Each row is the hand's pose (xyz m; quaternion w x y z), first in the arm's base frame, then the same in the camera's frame.
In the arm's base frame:
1: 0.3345 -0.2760 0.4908 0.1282 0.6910 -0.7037 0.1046
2: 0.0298 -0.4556 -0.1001 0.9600 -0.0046 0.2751 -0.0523
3: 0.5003 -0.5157 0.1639 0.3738 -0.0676 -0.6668 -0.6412
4: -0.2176 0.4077 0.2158 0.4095 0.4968 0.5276 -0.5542
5: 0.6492 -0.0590 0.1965 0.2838 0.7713 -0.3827 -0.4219
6: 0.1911 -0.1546 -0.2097 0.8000 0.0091 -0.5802 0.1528
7: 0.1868 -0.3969 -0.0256 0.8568 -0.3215 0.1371 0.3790
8: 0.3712 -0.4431 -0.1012 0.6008 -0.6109 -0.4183 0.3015
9: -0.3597 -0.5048 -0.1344 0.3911 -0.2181 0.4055 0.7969
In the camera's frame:
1: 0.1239 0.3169 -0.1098 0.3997 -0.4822 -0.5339 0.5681
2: -0.4667 0.1289 -0.4100 0.1718 -0.4570 -0.2114 -0.8467
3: -0.2838 0.3673 0.0421 0.5765 0.5692 0.5796 -0.0878
4: 0.2586 -0.4643 -0.5784 0.1476 0.2817 -0.7278 -0.6076
5: -0.0213 0.0133 0.2359 0.1956 -0.2374 -0.9340 0.1817
6: -0.4070 -0.1660 -0.2147 0.0987 -0.9722 -0.1750 -0.1206
7: -0.3762 0.1347 -0.2505 0.2003 -0.6279 0.2999 -0.6897
8: -0.4691 0.1541 -0.0693 0.2166 0.8559 -0.4169 0.2161
9: -0.5126 0.1112 -0.8010 0.5442 -0.2089 0.6632 -0.4695

